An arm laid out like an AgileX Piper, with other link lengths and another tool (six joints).
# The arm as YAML. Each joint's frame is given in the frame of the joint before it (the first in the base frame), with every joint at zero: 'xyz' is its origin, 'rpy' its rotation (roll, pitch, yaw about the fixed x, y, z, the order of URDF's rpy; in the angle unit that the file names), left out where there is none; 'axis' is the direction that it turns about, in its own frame. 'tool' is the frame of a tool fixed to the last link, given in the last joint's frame.
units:
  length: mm
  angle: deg
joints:
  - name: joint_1
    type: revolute
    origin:
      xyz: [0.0, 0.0, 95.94]
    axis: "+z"
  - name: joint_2
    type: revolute
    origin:
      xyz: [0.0, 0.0, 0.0]
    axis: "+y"
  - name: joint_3
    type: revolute
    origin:
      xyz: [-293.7, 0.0, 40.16]
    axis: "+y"
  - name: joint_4
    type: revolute
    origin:
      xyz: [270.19, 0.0, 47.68]
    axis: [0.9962, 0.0, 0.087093]
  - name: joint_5
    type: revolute
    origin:
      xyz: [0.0, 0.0, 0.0]
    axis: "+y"
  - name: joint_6
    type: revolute
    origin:
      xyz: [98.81, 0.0, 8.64]
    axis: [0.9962, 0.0, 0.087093]
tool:
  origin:
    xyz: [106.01, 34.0, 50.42]
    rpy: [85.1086, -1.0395, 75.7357]
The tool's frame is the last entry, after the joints.
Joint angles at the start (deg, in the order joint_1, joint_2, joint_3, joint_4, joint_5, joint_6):
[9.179, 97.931, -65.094, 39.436, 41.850, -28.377]
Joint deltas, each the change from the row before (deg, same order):
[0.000, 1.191, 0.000, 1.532, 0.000, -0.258]
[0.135, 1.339, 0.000, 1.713, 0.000, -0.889]
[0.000, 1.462, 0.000, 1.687, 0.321, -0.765]
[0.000, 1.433, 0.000, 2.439, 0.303, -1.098]
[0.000, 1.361, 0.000, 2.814, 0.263, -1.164]
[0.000, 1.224, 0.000, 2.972, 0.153, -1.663]
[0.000, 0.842, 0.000, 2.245, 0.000, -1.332]
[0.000, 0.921, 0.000, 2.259, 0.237, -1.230]
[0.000, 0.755, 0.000, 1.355, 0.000, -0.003]
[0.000, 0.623, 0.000, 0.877, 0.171, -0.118]
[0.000, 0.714, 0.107, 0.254, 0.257, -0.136]
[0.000, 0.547, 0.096, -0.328, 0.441, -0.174]
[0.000, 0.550, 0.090, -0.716, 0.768, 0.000]
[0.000, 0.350, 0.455, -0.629, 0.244, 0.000]
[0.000, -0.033, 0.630, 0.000, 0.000, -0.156]
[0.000, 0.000, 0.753, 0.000, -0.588, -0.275]
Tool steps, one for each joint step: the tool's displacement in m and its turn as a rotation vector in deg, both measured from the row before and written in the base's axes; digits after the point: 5 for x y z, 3 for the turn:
[0.00183, 0.00219, -0.00663, 1.053, 1.264, -0.522]
[0.00111, 0.00371, -0.00746, 0.965, 1.113, -0.002]
[0.00057, 0.00298, -0.00871, 1.030, 1.529, -0.071]
[0.00110, 0.00388, -0.00695, 1.562, 1.388, -0.257]
[0.00168, 0.00406, -0.00555, 1.846, 1.264, -0.495]
[0.00203, 0.00405, -0.00394, 1.813, 0.743, -0.334]
[0.00199, 0.00270, -0.00224, 1.305, 0.327, -0.318]
[0.00146, 0.00291, -0.00283, 1.408, 0.594, -0.290]
[0.00187, 0.00097, -0.00356, 0.931, 0.916, -0.832]
[0.00059, 0.00098, -0.00334, 0.621, 0.753, -0.347]
[-0.00115, 0.00064, -0.00587, 0.146, 0.907, 0.109]
[-0.00260, 0.00062, -0.00541, -0.185, 0.744, 0.629]
[-0.00415, 0.00082, -0.00597, -0.279, 1.005, 0.966]
[-0.00419, -0.00044, -0.00642, -0.480, 0.867, 0.572]
[-0.00327, -0.00043, -0.00314, -0.123, 0.490, 0.118]
[-0.00221, -0.00156, -0.00435, -0.452, 0.206, -0.157]

